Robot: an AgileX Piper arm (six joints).
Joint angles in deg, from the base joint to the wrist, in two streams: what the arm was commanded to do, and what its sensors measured. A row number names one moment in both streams.
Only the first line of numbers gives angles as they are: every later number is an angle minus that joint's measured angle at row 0.
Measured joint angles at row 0:
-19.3 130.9 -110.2 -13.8 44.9 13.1
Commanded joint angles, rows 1 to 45:
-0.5 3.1 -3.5 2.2 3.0 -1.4
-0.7 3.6 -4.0 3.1 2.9 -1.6
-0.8 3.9 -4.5 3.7 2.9 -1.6
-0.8 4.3 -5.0 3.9 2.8 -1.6
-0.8 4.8 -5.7 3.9 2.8 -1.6
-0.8 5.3 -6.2 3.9 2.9 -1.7
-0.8 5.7 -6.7 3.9 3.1 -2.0
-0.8 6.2 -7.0 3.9 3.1 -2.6
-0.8 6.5 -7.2 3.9 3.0 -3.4
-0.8 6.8 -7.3 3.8 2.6 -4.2
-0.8 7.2 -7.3 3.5 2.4 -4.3
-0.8 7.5 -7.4 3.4 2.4 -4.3
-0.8 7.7 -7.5 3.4 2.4 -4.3
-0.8 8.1 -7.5 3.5 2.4 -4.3
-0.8 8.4 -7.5 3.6 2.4 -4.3
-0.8 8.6 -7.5 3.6 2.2 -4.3
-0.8 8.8 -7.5 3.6 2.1 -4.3
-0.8 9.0 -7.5 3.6 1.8 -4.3
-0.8 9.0 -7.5 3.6 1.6 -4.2
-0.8 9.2 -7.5 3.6 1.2 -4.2
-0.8 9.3 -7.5 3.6 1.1 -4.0
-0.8 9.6 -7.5 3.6 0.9 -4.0
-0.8 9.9 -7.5 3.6 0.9 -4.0
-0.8 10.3 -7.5 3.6 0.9 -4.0
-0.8 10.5 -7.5 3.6 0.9 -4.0
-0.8 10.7 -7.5 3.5 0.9 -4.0
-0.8 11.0 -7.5 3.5 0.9 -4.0
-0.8 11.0 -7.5 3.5 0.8 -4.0
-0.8 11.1 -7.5 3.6 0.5 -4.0
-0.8 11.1 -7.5 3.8 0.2 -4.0
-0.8 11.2 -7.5 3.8 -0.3 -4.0
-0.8 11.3 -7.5 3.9 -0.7 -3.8
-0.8 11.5 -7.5 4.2 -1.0 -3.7
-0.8 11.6 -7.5 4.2 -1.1 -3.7
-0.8 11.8 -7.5 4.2 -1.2 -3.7
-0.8 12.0 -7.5 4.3 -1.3 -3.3
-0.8 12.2 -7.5 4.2 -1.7 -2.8
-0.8 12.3 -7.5 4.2 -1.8 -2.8
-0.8 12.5 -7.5 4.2 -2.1 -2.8
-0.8 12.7 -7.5 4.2 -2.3 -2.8
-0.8 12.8 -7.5 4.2 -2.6 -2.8
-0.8 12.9 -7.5 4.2 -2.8 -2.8
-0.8 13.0 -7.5 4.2 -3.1 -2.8
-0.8 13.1 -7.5 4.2 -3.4 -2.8
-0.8 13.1 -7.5 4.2 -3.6 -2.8
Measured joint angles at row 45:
-0.4 13.1 -7.2 4.0 -1.8 -3.1
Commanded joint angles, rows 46 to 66:
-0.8 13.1 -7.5 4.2 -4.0 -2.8
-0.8 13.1 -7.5 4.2 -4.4 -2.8
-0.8 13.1 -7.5 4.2 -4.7 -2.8
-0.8 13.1 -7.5 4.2 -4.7 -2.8
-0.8 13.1 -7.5 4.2 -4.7 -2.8
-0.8 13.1 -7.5 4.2 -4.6 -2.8
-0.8 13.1 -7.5 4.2 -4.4 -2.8
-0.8 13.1 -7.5 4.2 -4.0 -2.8
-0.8 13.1 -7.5 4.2 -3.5 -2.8
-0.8 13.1 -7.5 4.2 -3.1 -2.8
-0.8 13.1 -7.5 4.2 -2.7 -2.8
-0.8 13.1 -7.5 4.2 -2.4 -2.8
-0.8 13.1 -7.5 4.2 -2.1 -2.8
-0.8 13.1 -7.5 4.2 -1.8 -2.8
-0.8 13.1 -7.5 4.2 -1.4 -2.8
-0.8 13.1 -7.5 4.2 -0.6 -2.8
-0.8 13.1 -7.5 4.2 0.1 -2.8
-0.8 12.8 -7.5 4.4 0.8 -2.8
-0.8 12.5 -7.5 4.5 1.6 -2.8
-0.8 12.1 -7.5 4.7 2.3 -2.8
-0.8 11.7 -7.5 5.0 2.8 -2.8
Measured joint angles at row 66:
-0.4 13.1 -7.3 4.1 -1.5 -3.1
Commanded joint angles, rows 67 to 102:
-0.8 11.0 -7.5 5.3 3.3 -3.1
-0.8 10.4 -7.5 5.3 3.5 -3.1
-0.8 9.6 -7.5 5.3 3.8 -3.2
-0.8 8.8 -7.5 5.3 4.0 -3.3
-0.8 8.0 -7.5 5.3 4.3 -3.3
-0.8 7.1 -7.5 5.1 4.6 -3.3
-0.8 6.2 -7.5 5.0 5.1 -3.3
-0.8 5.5 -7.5 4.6 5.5 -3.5
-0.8 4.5 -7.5 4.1 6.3 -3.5
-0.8 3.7 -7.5 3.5 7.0 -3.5
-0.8 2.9 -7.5 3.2 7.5 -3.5
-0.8 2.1 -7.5 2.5 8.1 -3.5
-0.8 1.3 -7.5 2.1 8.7 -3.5
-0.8 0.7 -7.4 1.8 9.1 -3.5
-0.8 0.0 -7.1 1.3 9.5 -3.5
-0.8 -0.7 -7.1 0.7 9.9 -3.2
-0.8 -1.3 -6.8 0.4 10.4 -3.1
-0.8 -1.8 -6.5 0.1 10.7 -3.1
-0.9 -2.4 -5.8 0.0 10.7 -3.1
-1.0 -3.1 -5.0 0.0 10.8 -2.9
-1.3 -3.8 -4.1 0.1 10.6 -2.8
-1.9 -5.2 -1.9 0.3 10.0 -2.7
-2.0 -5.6 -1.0 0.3 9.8 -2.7
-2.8 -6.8 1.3 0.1 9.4 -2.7
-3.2 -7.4 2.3 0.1 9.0 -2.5
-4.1 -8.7 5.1 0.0 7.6 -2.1
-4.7 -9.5 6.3 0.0 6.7 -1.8
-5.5 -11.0 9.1 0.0 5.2 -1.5
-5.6 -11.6 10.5 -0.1 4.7 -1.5
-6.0 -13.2 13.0 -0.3 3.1 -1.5
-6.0 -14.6 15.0 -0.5 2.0 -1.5
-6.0 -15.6 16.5 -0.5 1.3 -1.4
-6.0 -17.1 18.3 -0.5 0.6 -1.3
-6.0 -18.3 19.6 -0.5 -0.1 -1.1
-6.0 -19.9 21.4 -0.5 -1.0 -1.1
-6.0 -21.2 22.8 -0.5 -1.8 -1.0
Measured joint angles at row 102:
-5.9 -17.0 18.8 -0.1 1.3 -1.4
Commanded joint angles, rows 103 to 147:
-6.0 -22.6 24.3 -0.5 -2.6 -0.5
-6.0 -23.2 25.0 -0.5 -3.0 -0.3
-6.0 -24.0 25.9 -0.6 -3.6 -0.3
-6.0 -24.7 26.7 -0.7 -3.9 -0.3
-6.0 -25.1 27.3 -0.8 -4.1 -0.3
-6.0 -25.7 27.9 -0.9 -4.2 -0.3
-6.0 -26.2 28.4 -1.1 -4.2 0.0
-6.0 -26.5 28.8 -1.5 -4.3 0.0
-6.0 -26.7 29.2 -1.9 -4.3 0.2
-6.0 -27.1 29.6 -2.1 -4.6 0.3
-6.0 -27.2 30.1 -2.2 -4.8 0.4
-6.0 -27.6 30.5 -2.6 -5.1 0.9
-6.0 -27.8 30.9 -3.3 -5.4 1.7
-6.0 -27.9 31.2 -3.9 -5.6 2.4
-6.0 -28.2 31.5 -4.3 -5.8 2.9
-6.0 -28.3 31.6 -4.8 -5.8 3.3
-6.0 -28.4 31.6 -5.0 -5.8 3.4
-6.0 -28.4 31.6 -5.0 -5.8 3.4
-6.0 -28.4 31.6 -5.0 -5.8 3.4
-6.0 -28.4 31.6 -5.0 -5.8 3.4
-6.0 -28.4 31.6 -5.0 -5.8 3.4
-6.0 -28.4 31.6 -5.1 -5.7 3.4
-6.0 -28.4 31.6 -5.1 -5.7 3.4
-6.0 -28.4 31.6 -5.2 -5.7 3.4
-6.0 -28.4 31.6 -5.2 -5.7 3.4
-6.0 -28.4 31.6 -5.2 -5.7 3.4
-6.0 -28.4 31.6 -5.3 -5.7 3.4
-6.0 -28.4 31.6 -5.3 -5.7 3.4
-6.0 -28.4 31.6 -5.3 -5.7 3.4
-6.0 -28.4 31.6 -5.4 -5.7 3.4
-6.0 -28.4 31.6 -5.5 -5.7 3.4
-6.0 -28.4 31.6 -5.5 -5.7 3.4
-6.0 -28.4 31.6 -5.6 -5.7 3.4
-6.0 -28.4 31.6 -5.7 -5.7 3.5
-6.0 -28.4 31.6 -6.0 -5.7 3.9
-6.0 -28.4 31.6 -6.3 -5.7 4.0
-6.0 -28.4 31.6 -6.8 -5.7 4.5
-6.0 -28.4 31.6 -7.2 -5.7 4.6
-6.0 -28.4 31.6 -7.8 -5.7 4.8
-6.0 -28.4 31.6 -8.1 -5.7 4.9
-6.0 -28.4 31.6 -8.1 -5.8 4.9
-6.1 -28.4 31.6 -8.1 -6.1 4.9
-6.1 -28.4 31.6 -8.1 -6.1 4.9
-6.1 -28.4 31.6 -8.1 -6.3 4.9
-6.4 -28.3 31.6 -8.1 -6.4 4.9
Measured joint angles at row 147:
-5.9 -27.6 31.4 -7.2 -5.2 4.4
